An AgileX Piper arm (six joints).
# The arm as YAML. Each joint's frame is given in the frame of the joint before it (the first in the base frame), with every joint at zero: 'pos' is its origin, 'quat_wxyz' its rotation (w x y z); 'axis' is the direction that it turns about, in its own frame. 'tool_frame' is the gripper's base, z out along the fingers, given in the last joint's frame.
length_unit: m
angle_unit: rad
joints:
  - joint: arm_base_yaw
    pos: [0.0, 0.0, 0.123]
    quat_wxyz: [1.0, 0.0, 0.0, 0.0]
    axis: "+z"
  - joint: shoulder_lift
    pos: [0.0, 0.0, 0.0]
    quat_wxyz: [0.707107, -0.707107, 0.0, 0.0]
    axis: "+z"
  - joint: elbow
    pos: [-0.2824, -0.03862, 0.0]
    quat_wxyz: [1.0, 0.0, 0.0, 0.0]
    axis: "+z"
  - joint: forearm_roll
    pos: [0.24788, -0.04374, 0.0]
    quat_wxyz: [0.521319, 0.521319, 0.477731, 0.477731]
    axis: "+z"
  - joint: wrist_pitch
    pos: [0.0, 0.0, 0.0]
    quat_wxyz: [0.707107, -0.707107, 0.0, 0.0]
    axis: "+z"
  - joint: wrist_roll
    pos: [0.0, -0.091, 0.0]
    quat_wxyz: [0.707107, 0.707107, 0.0, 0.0]
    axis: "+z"
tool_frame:
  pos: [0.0, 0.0, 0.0]
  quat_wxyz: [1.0, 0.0, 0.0, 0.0]
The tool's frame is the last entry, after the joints.
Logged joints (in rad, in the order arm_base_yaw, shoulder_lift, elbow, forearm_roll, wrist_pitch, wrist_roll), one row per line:
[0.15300, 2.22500, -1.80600, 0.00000, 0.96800, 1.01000]
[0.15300, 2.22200, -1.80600, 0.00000, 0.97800, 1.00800]
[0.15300, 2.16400, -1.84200, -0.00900, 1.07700, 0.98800]
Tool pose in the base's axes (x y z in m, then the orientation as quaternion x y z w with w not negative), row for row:
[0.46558, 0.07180, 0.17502, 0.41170, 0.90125, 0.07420, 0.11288]
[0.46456, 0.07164, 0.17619, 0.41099, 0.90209, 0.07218, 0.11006]
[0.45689, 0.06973, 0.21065, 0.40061, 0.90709, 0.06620, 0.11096]
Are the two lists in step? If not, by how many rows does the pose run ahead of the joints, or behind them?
They are in step.
